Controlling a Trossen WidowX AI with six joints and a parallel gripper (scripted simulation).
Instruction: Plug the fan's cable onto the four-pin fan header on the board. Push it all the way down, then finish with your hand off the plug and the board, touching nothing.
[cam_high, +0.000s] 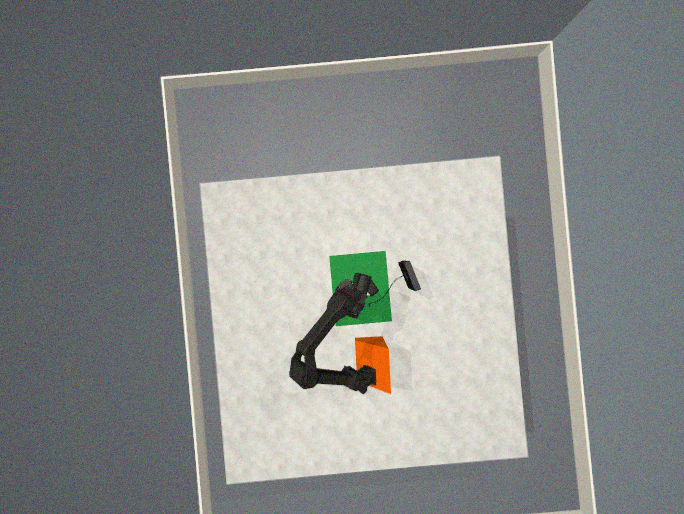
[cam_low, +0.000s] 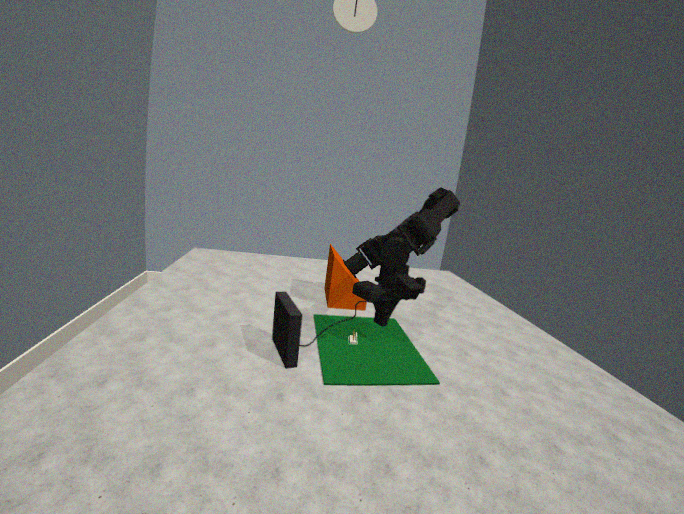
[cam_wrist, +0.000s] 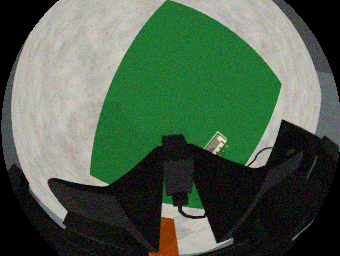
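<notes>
Right now my gripper tip is 1 cm short of the white four-pin header, 7 cm to the left of it and 6 cm above it. The rest, counted from my gripper tip: green board 2 cm ahead, 3 cm to the right, 8 cm below; black plug 1 cm behind, 1 cm above; black fan 7 cm ahead, 22 cm to the right.
</notes>
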